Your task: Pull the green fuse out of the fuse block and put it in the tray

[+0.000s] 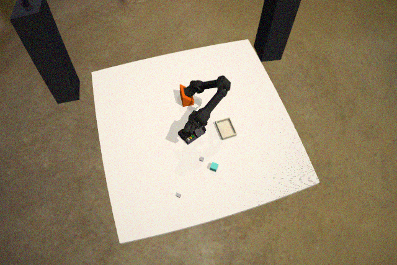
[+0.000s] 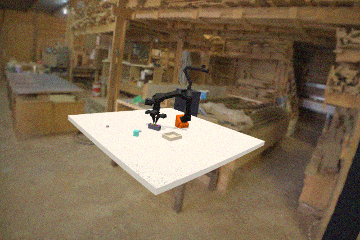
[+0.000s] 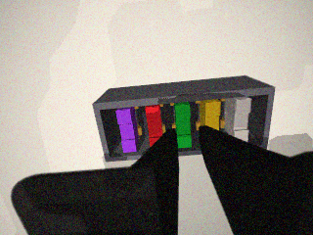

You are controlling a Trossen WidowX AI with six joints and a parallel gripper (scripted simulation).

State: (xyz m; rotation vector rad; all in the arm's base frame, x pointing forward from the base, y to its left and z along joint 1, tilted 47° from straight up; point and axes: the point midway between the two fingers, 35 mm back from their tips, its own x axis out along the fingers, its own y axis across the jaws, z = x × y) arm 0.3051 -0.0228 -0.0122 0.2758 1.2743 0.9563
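Now: gripper tip 20 mm above the green fuse. From my gripper tip the other things lie so: beige tray 230 mm to the left, 50 mm below, 20 mm behind.
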